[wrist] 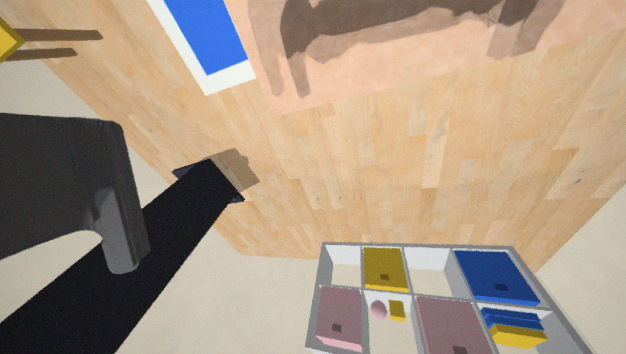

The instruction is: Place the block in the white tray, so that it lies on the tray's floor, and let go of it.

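Observation:
My gripper (120,240) shows at the left as a dark grey body with one rounded finger pointing down in the view. It is open, with no block at the visible finger; the other finger cannot be made out. A blue rectangle with a white border (230,79) is cut off by the top edge, beside the pink mat; whether it is the white tray cannot be told. Part of a yellow object (7,42) shows at the upper left edge, with two long shadows beside it. No object can be surely named as the block.
The pink mat (350,85) lies on the wooden table top (360,150), with arm shadows on it. A long black bar (165,225) crosses the lower left, its end over the table's edge. A grey shelf unit (420,246) with yellow, pink and blue bins stands beyond the table, lower right.

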